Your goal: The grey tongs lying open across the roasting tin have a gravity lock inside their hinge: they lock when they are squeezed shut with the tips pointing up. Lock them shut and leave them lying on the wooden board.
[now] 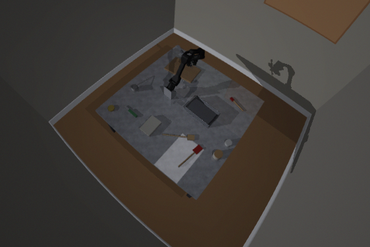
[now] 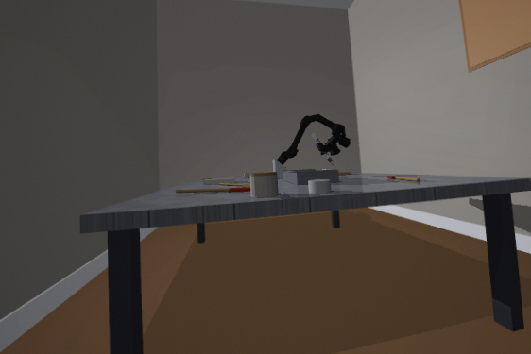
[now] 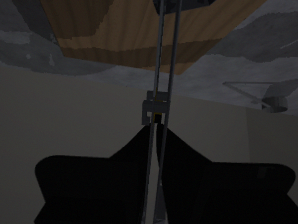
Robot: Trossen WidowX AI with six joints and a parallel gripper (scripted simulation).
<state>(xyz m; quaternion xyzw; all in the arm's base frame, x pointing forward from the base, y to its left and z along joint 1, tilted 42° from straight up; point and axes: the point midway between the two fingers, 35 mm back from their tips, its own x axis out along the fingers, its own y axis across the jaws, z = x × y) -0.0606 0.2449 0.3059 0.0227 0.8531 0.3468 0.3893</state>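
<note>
Right now the wooden board is 150 mm below my gripper tip. Also, from my gripper tip: green-handled tool: 140 mm behind, 770 mm to the right, 150 mm below; then beige block: 140 mm ahead, 780 mm to the right, 140 mm below; then roasting tin: 470 mm ahead, 370 mm to the right, 130 mm below.
</note>
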